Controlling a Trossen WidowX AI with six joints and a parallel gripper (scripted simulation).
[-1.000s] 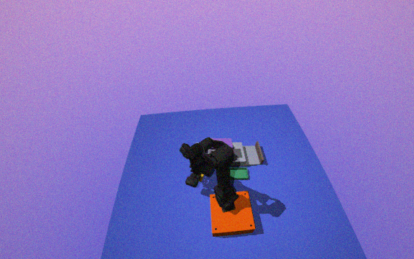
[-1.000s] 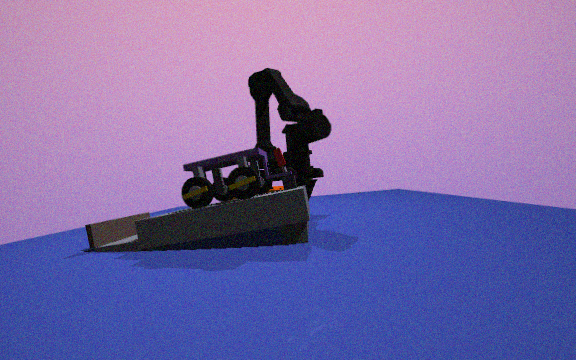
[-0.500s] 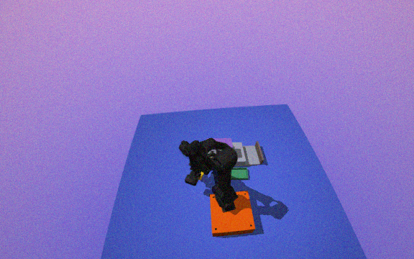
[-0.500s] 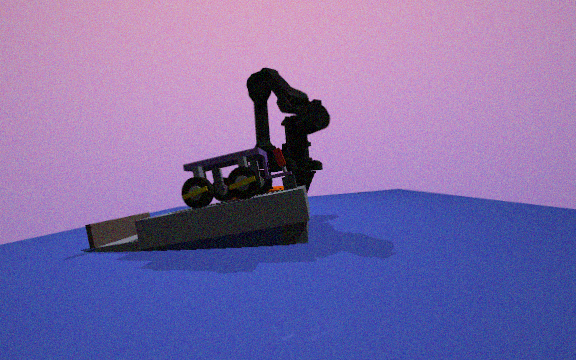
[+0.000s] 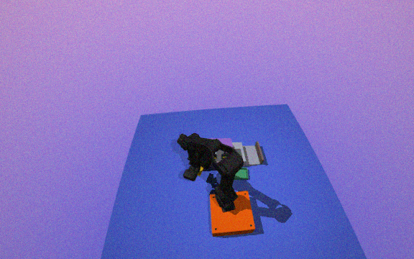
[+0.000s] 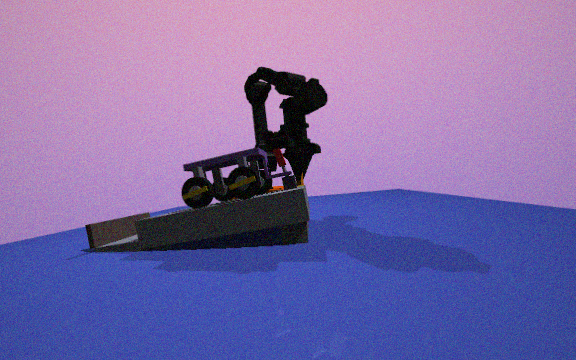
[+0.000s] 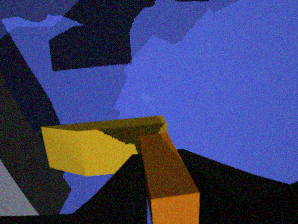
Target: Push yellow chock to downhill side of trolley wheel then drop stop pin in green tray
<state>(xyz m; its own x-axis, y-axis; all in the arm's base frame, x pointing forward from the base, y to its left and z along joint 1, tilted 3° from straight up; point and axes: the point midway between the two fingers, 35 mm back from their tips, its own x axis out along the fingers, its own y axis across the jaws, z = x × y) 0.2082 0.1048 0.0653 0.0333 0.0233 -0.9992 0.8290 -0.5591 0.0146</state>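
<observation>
Right now my gripper tip is 120 mm short of the red-headed stop pin, 50 mm to the left of it and 30 mm below it. From my gripper tip the other things lie so: trolley (150 mm to the right, 130 mm ahead, 10 mm above); then grey ramp (150 mm to the right, 120 mm ahead, 50 mm below); then yellow chock (20 mm ahead, 10 mm to the right, 10 mm below).
</observation>
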